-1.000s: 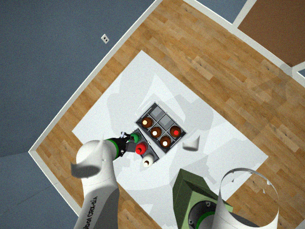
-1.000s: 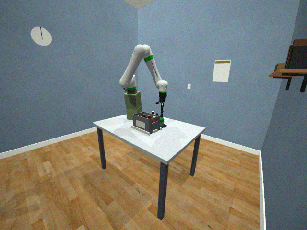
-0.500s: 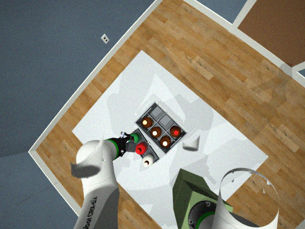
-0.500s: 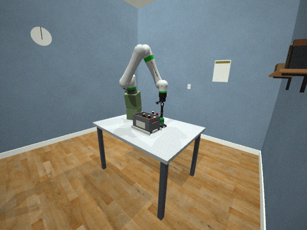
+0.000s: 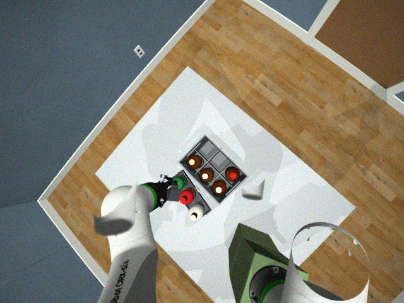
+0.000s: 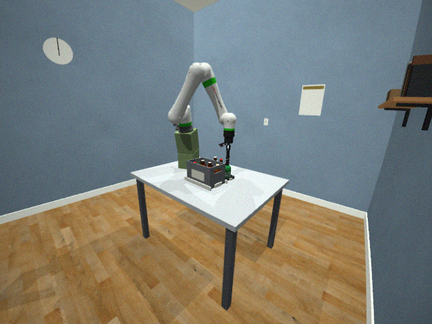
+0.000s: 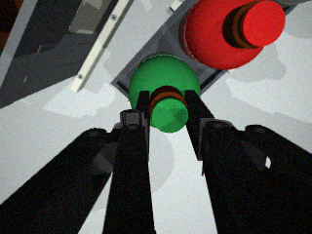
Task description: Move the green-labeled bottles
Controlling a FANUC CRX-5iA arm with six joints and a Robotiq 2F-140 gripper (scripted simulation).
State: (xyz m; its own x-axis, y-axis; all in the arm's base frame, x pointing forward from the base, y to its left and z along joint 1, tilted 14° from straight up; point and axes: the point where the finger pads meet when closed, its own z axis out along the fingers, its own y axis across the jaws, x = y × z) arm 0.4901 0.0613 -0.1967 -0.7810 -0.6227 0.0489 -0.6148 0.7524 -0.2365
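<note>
Right now the green-labeled bottle is 8 cm below my hand. From my hand the other things lie so: white bottle 18 cm behind, 8 cm below, 2 cm to the left; red-labeled bottle 8 cm below, 8 cm behind, 1 cm to the left; dark tray 15 cm below, 9 cm behind, 1 cm to the left.
</note>
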